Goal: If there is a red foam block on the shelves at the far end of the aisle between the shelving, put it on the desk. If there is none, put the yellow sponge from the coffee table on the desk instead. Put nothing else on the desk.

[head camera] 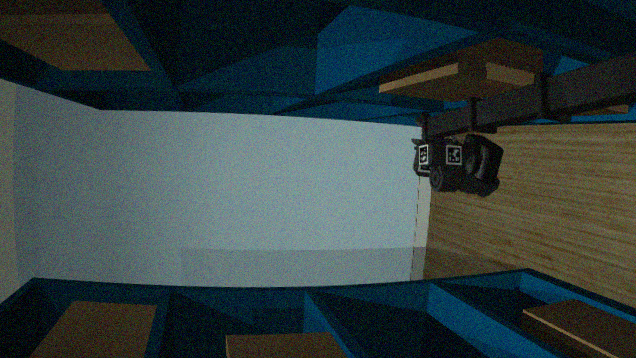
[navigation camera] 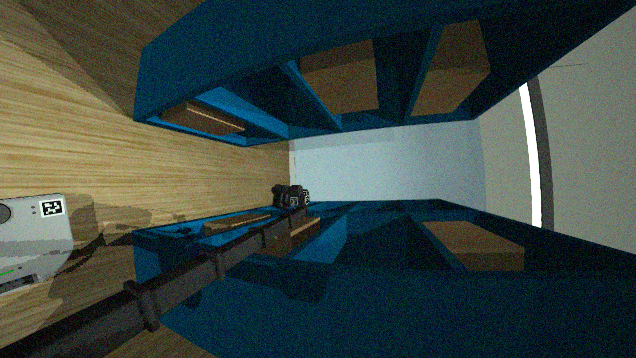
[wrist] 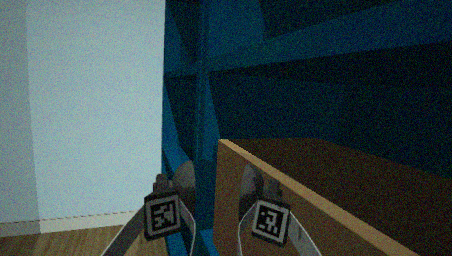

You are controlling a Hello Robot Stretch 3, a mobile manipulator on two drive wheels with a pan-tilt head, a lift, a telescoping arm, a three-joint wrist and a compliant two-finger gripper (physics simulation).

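Places are measured from the robot's base along level axes (x ahead, y left, z up), in metres.
Pixels of known places: gripper, fingertip midpoint: (head camera: 418, 129).
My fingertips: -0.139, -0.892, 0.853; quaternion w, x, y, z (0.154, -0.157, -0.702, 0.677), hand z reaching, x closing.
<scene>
Behind a point stands the place of what it marks, as x, y, z.
My gripper (wrist: 217, 181) {-0.139, -0.892, 0.853} is open and empty in the wrist view, its tips in front of the near face of a brown box (wrist: 325, 200) and a blue shelf post. In the head and navigation views, my dark wrist shows at the end of the arm, beside the blue shelving unit (head camera: 345, 45) {-0.353, -1.000, 0.991} (navigation camera: 400, 310) {-0.281, -0.411, 1.290} (wrist: 202, 115); the fingertips are hidden there. No red foam block shows in these views. Deep parts of the shelves are dark and partly hidden. The yellow sponge, coffee table and desk do not show.
The opposite blue shelving unit (head camera: 450, 300) {0.355, -1.213, 0.534} (navigation camera: 200, 75) {0.464, -0.491, 0.621} holds brown boxes (head camera: 580, 320) (navigation camera: 345, 85). My extended arm (head camera: 580, 90) {-0.099, -0.320, 0.968} (navigation camera: 190, 275) {-0.090, -0.180, 0.970} passes close to the near unit and its boxes. A pale wall (head camera: 225, 185) {-0.017, -2.317, 1.200} (navigation camera: 390, 165) {0.026, -2.321, 1.370} (wrist: 95, 110) closes the aisle's far end.
</scene>
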